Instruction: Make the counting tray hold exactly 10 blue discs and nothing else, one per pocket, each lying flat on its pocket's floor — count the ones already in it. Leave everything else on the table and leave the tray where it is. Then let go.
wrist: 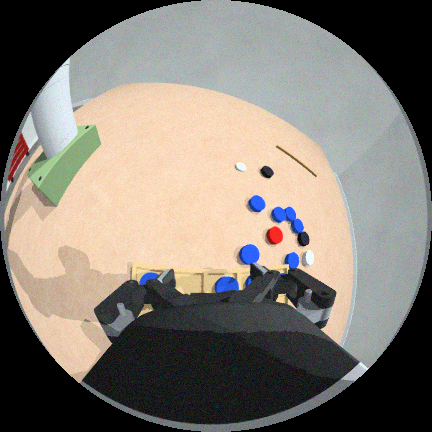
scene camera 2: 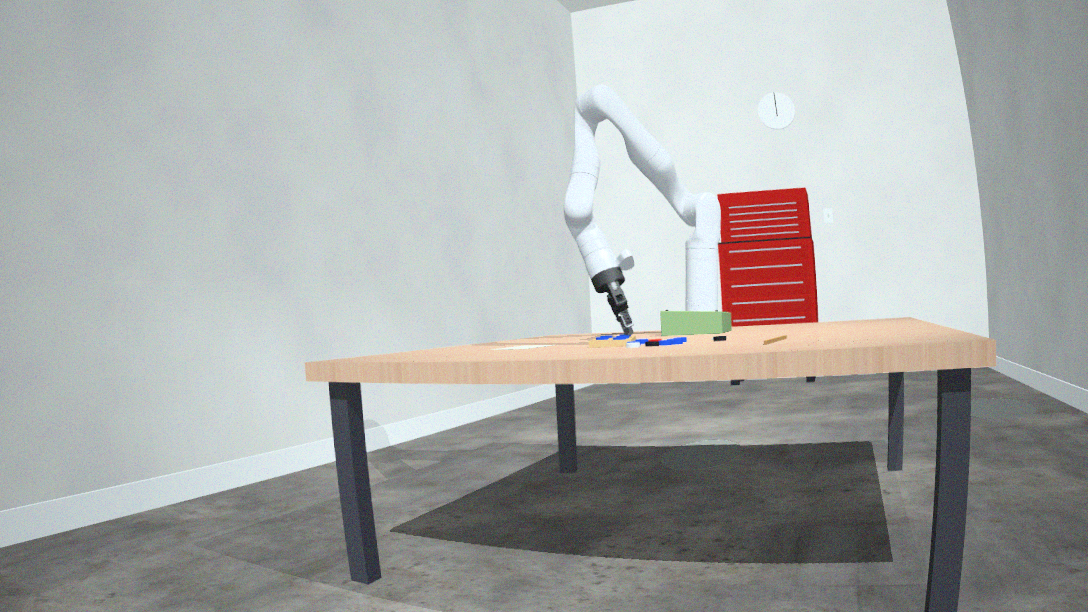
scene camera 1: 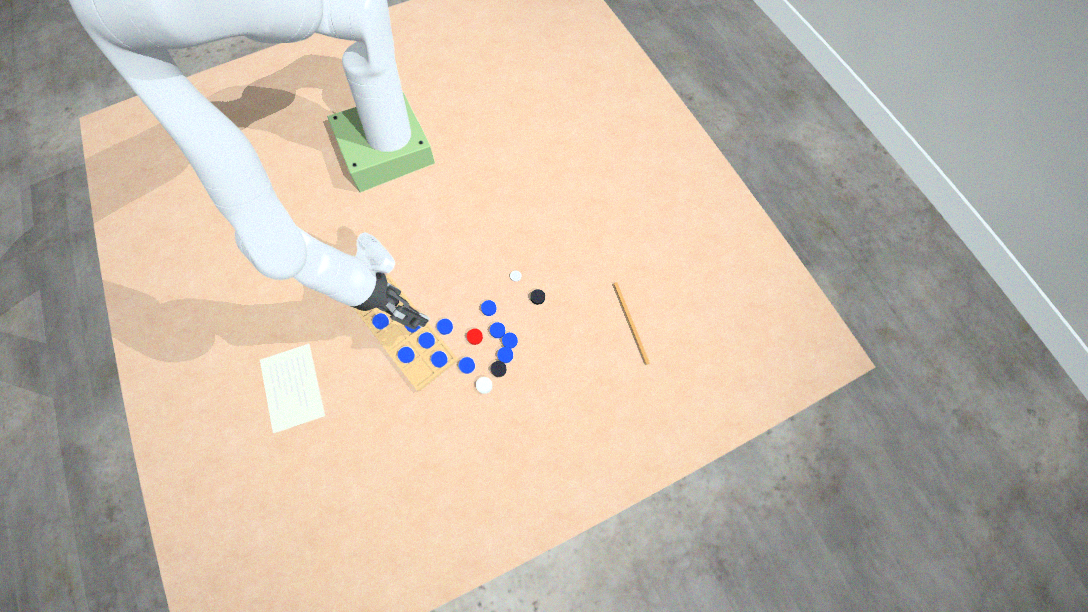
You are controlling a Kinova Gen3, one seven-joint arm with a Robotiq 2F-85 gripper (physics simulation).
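The wooden counting tray (scene camera 1: pixel 417 375) (scene camera 2: pixel 600 344) (wrist: pixel 203 283) lies on the table with several blue discs in its pockets, including one (scene camera 1: pixel 380 321) (wrist: pixel 149 279) near one end and one (scene camera 1: pixel 405 354) in the other row. My gripper (scene camera 1: pixel 419 323) (scene camera 2: pixel 627 333) (wrist: pixel 212 274) is open and empty, low over the tray. A blue disc in the tray (scene camera 1: pixel 411 328) (wrist: pixel 227 286) shows beside the fingertips, partly hidden in scene camera 1. Loose blue discs lie outside, such as one close to the tray (scene camera 1: pixel 445 326) (wrist: pixel 249 254) and one farther off (scene camera 1: pixel 488 307) (wrist: pixel 256 203). The gripper body hides part of the tray in the wrist view.
A red disc (scene camera 1: pixel 474 336) (wrist: pixel 275 235), black discs (scene camera 1: pixel 537 296) (scene camera 1: pixel 498 369) and white discs (scene camera 1: pixel 515 275) (scene camera 1: pixel 483 385) lie beyond the tray. A wooden stick (scene camera 1: pixel 631 323) (wrist: pixel 296 161) lies farther off. A paper sheet (scene camera 1: pixel 292 388) lies beside the tray. The green base block (scene camera 1: pixel 395 168) carries the arm.
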